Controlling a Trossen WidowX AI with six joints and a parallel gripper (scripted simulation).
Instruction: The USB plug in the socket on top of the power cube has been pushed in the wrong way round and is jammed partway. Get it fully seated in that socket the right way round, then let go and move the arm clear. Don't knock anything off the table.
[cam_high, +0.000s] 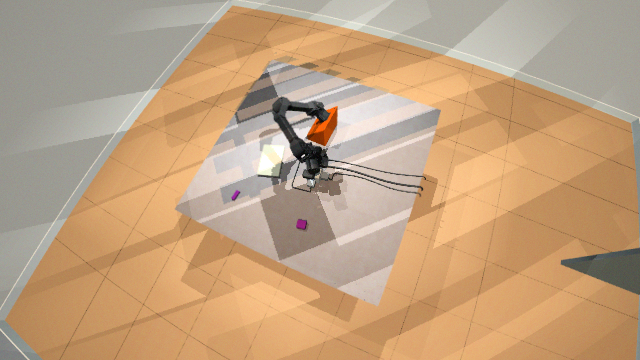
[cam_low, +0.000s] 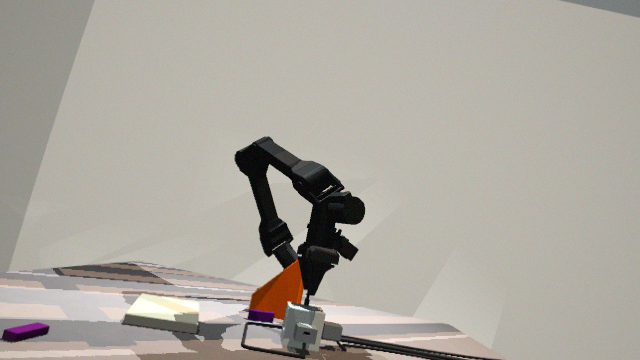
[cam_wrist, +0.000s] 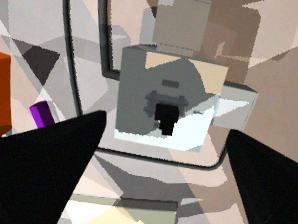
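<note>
The dark USB plug is 20 mm below my gripper tip. The rest, counted from my gripper tip: cream pad 290 mm to the right, 100 mm below; purple block 400 mm to the right, 280 mm ahead, 100 mm below.
</note>
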